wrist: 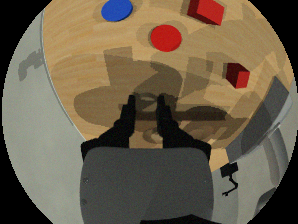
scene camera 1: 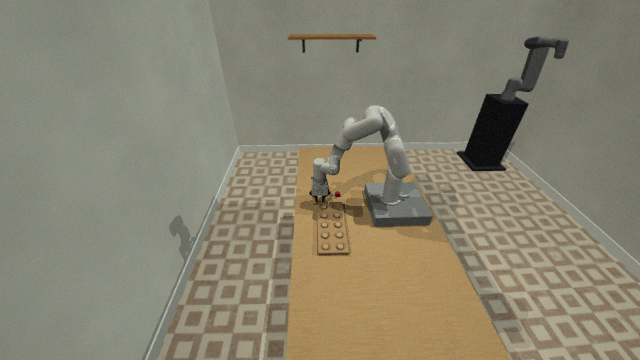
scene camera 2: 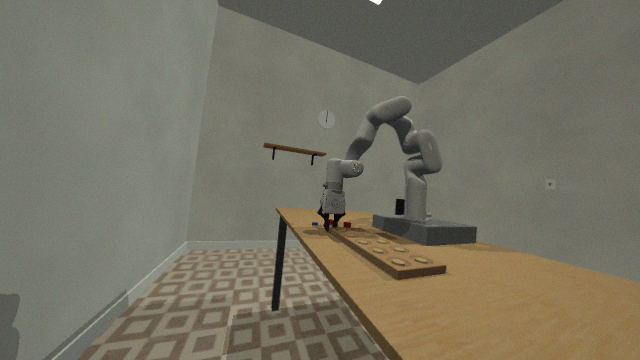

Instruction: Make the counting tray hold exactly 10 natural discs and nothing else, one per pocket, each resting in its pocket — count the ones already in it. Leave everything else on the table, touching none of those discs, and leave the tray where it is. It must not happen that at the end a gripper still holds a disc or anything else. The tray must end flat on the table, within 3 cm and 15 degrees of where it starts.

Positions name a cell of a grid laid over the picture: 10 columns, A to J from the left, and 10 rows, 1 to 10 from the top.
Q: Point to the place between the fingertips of my gripper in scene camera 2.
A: At F7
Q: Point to a wooden counting tray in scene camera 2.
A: G8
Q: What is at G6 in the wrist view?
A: A wooden counting tray.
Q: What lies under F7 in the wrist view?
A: My gripper.
